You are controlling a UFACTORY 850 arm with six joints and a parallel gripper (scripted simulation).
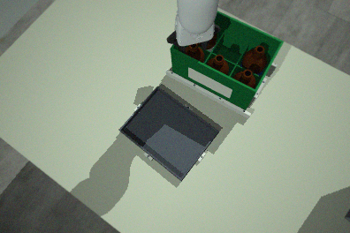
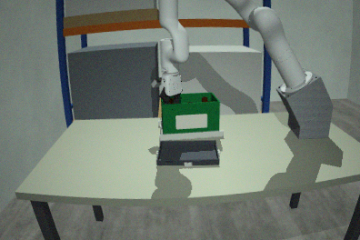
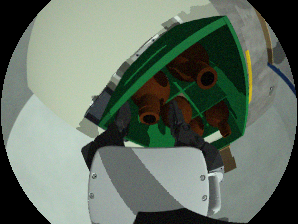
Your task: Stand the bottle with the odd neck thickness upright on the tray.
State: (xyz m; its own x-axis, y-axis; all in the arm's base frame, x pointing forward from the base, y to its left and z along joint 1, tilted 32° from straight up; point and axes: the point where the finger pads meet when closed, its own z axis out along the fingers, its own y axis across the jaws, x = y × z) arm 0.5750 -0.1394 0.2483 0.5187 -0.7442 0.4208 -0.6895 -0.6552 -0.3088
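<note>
Now: the green crate 9 cm behind my hand, 7 cm below it and 3 cm to the right of it. The rest, counted from my hand: dark grey tray 24 cm to the left, 15 cm below, 1 cm behind.
</note>
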